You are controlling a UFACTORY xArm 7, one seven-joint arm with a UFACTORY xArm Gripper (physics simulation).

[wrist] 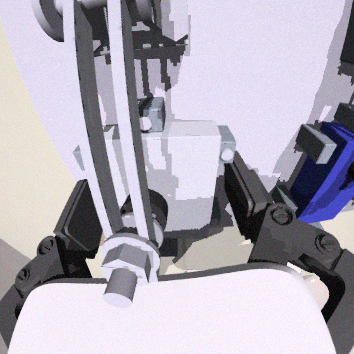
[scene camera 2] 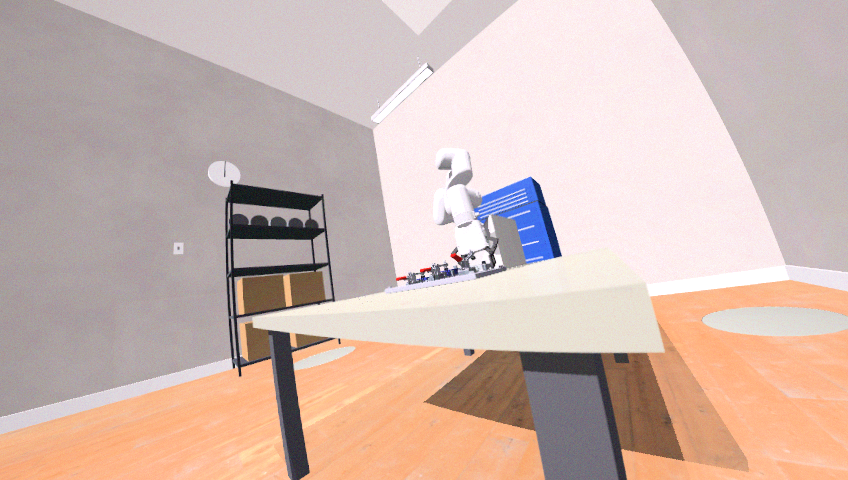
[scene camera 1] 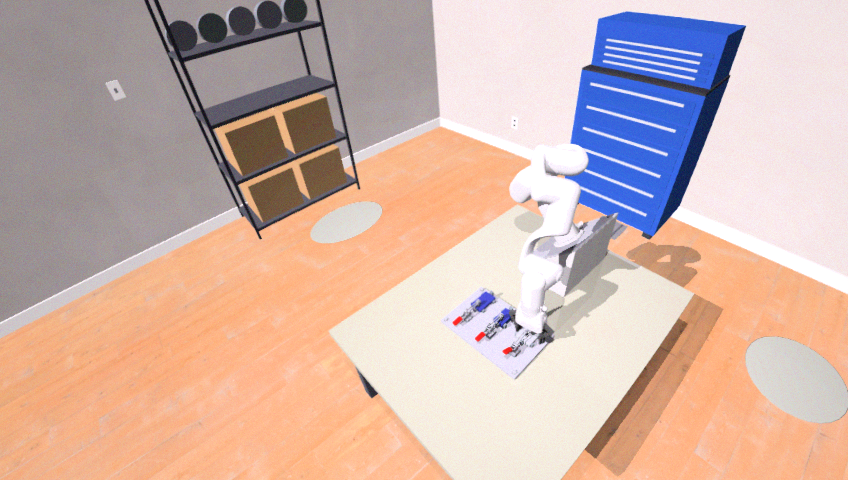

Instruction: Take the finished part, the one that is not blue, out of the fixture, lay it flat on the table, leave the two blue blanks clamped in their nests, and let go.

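Frame: origin at the arm's base, x ahead, y left, z up, level; centimetres.
Seen in the pictures: gripper, fingertip midpoint: (wrist: 158,182) (scene camera 2: 480,270) (scene camera 1: 529,335); arm's base, link origin: (scene camera 1: 569,239).
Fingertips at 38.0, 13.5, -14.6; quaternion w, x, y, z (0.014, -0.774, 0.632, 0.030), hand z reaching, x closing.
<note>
Pixels of each thing's middle, then the offset from my fingertips to it, as dx, dy, dz.
- pale grey-white block, body centre: (wrist: 158,193) (scene camera 1: 529,334) +0.2, -0.1, +1.1
- fixture plate, body centre: (wrist: 336,101) (scene camera 2: 444,280) (scene camera 1: 496,328) +5.9, -10.8, -1.0
The finished part, a pale grey-white block (wrist: 192,175), sits in its nest between small grey locator blocks in the wrist view. The clamp arm (wrist: 131,150) crosses above its left side, with its bolt end close to the camera. My gripper (wrist: 158,182) (scene camera 1: 533,334) (scene camera 2: 474,260) is open and low over the end nest, one finger on each side of the block, holding nothing. One blue blank (wrist: 325,175) (scene camera 1: 505,317) lies in the middle nest, and the other blue blank (scene camera 1: 486,299) in the far nest. Scene camera 2 shows the parts too small to tell apart.
The fixture plate (scene camera 1: 514,369) (wrist: 260,75) lies on the table (scene camera 1: 440,404) (scene camera 2: 535,315). Red clamp handles (scene camera 1: 479,336) stand along its front side. The middle clamp is close to my right finger. A grey upright panel (scene camera 1: 586,258) stands by the arm's base.
</note>
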